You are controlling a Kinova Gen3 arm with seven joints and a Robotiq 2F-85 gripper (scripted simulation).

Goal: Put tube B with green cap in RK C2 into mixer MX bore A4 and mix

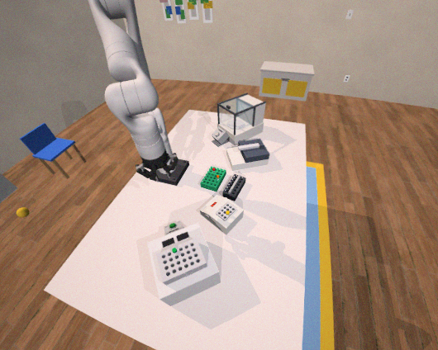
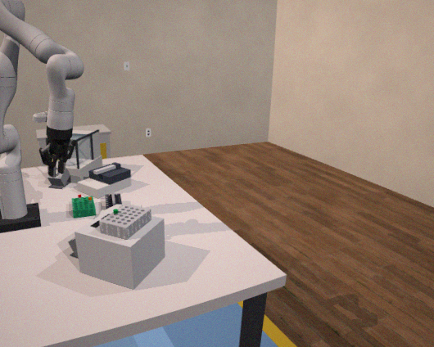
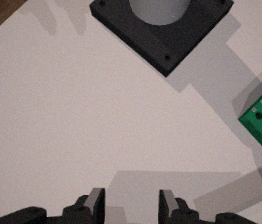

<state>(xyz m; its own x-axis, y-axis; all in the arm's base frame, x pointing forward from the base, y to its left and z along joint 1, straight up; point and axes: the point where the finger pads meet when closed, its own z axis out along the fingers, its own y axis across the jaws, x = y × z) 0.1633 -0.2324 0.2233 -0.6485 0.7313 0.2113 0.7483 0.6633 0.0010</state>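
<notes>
Right now the green start key is 40 mm ahead of my hand, 90 mm to the right of it and 180 mm below it. Also, from my hand: tube rack 100 mm ahead, 240 mm to the left, 240 mm below; then dry block 200 mm ahead, 50 mm to the left, 220 mm below; then grey shaking block 160 mm ahead, 220 mm to the right, 100 mm below.
</notes>
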